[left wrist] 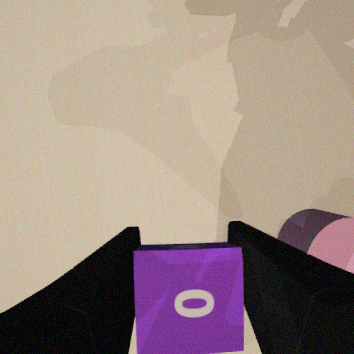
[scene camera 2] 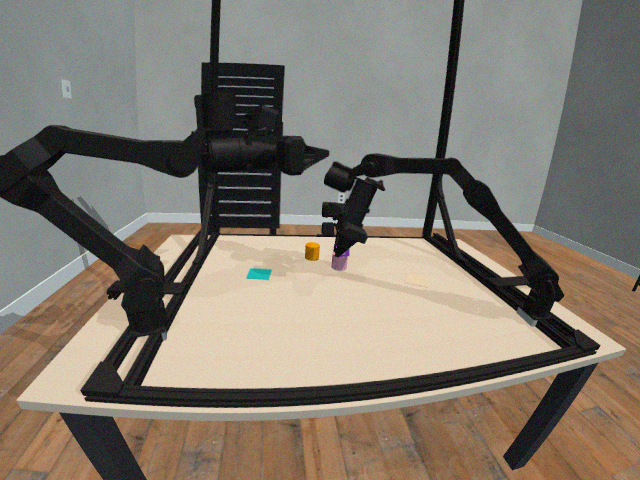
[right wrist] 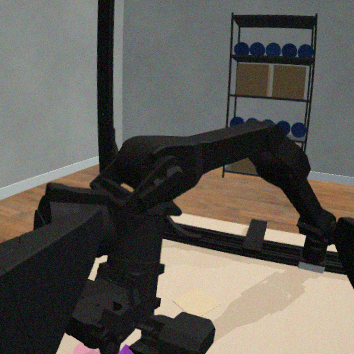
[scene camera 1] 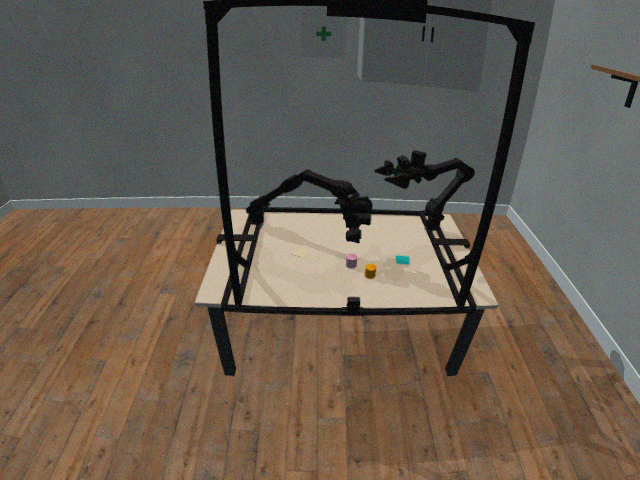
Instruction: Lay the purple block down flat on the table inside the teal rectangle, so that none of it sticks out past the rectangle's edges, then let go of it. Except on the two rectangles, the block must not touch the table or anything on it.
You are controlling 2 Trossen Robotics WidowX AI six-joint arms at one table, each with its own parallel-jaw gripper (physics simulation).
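Frame: origin at the left arm's base, x ahead, y down, z left, level; metres.
Where they show: left gripper, between the fingertips: (left wrist: pixel 183 235) (scene camera 2: pixel 335 254) (scene camera 1: pixel 358 240); right gripper, between the fingertips: (scene camera 2: pixel 317 151) (right wrist: pixel 222 225) (scene camera 1: pixel 379 174); left arm's base, origin of its link: (scene camera 2: pixel 535 312) (right wrist: pixel 312 257) (scene camera 1: pixel 256 221); right arm's base, origin of its link: (scene camera 2: pixel 148 325) (scene camera 1: pixel 432 227).
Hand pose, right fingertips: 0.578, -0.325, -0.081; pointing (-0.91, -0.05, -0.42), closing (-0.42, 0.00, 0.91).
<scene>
Each offset is from my right fingertips to the top centre of the thing, as dx, dy, dz. "pt": to the spot under its first point.
My left gripper (scene camera 1: pixel 353 236) (scene camera 2: pixel 341 250) (left wrist: pixel 183 235) is shut on the purple block @(-0.088, +0.244, -0.118) (left wrist: pixel 188 295) (scene camera 2: pixel 345 252) (right wrist: pixel 126 350), which bears a white "0". It holds the block in the air close above and beside the pink cylinder @(-0.095, +0.298, -0.198) (scene camera 1: pixel 351 260) (scene camera 2: pixel 339 263) (left wrist: pixel 330 242). The teal rectangle @(pt +0.135, +0.343, -0.129) (scene camera 1: pixel 402 259) (scene camera 2: pixel 259 273) lies flat on the table, beyond the orange cylinder @(-0.014, +0.299, -0.260) (scene camera 1: pixel 370 270) (scene camera 2: pixel 311 250) as seen from the block. My right gripper (scene camera 1: pixel 385 174) (scene camera 2: pixel 323 153) is open and empty, held high above the table's right rear in scene camera 1.
A pale cream rectangle @(pt -0.325, +0.343, -0.124) (scene camera 1: pixel 300 251) (scene camera 2: pixel 417 280) (right wrist: pixel 195 301) lies on the table on the other side. Black frame rails (scene camera 2: pixel 309 392) edge the table top. A shelf rack (right wrist: pixel 274 21) stands by the far wall.
</scene>
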